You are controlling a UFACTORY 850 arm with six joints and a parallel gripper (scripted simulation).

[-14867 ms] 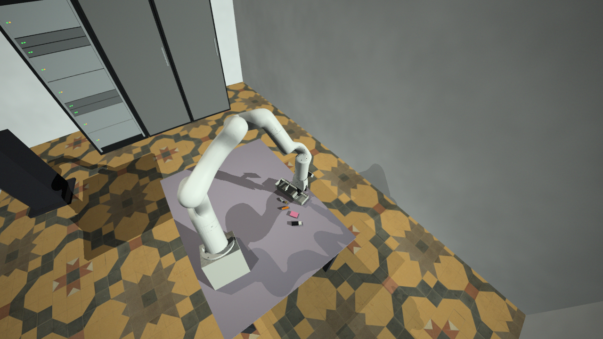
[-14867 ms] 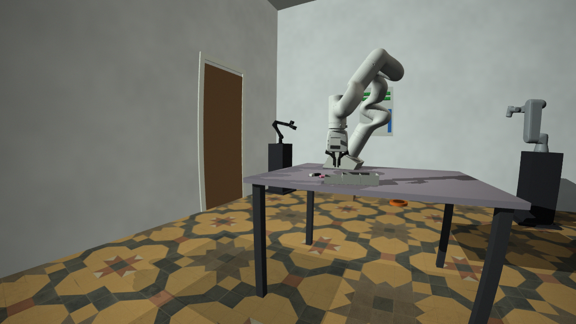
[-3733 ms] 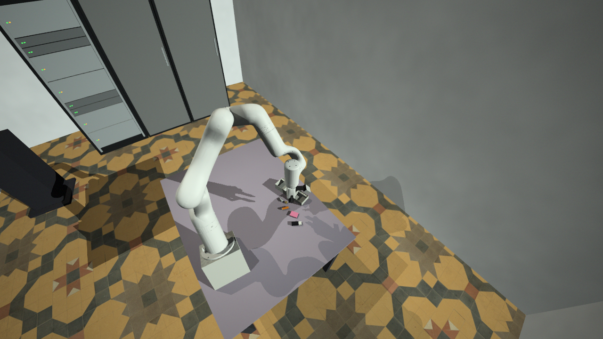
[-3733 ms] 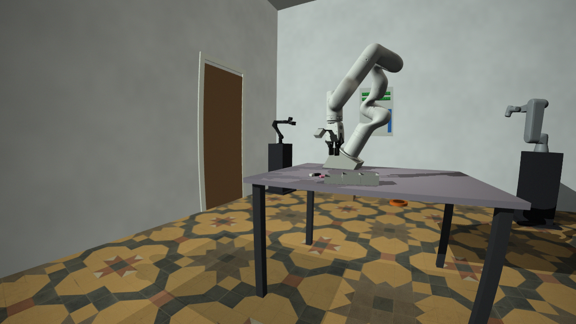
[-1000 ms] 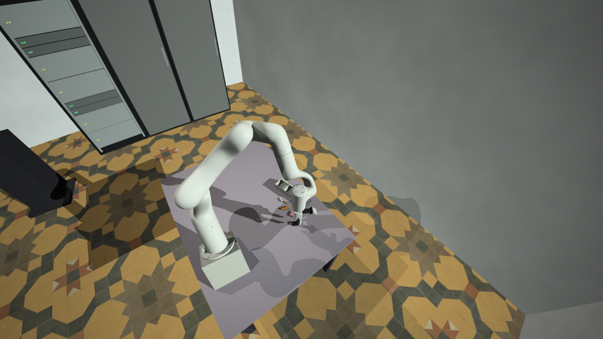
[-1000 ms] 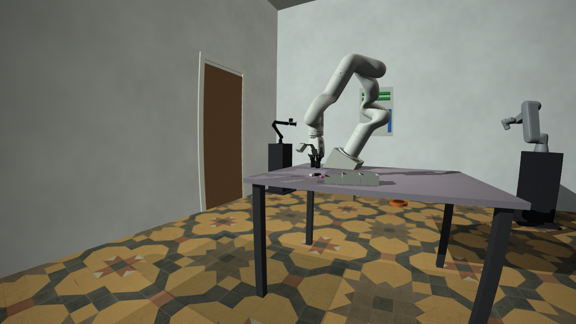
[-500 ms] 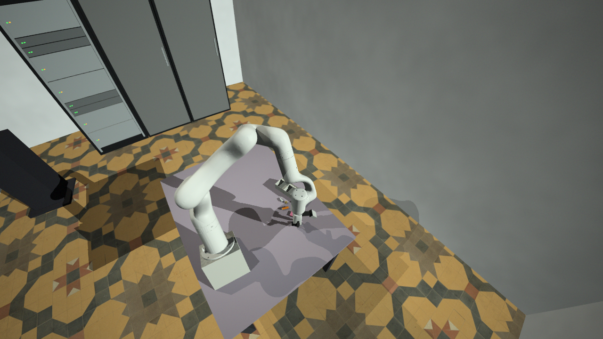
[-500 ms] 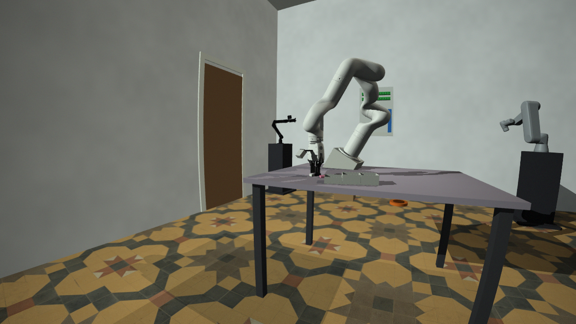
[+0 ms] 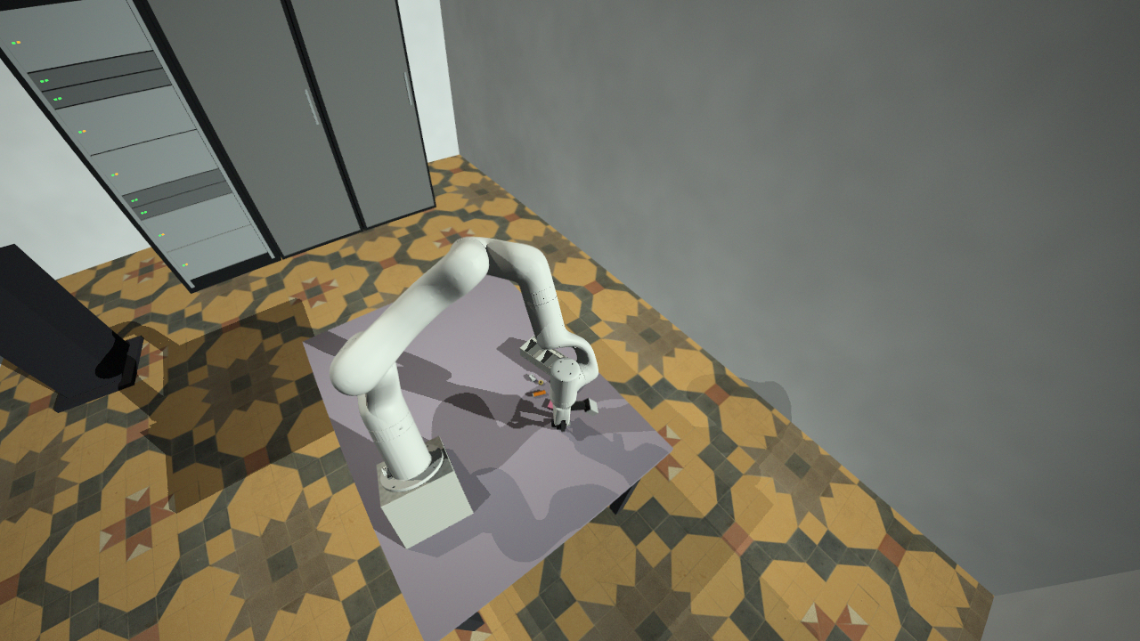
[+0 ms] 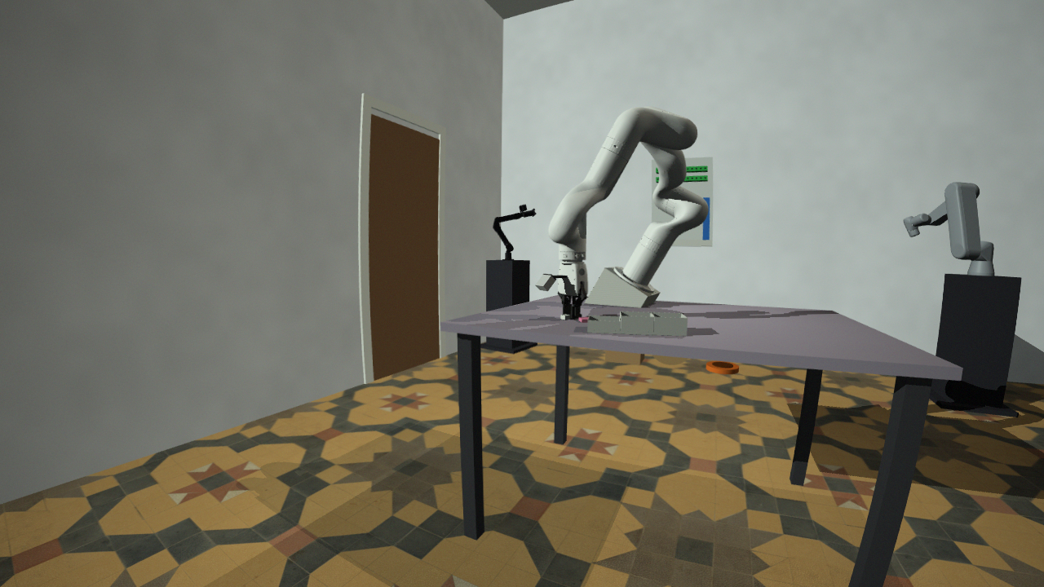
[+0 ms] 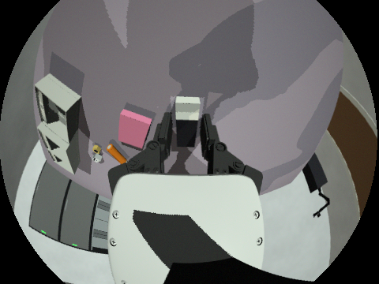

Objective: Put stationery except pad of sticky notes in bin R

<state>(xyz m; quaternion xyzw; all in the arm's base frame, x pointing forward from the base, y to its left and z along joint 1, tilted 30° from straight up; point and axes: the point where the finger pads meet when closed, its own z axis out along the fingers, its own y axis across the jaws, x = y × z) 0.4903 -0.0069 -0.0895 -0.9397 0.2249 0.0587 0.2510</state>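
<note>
The eraser is 20 mm below my hand and 10 mm ahead of it. Also, from my hand: pink sticky-note pad 70 mm to the left, 20 mm below, 20 mm ahead; orange cylinder 140 mm to the left, 20 mm below, 10 mm behind; ring-like thing 180 mm to the left, 20 mm below, 20 mm ahead.
</note>
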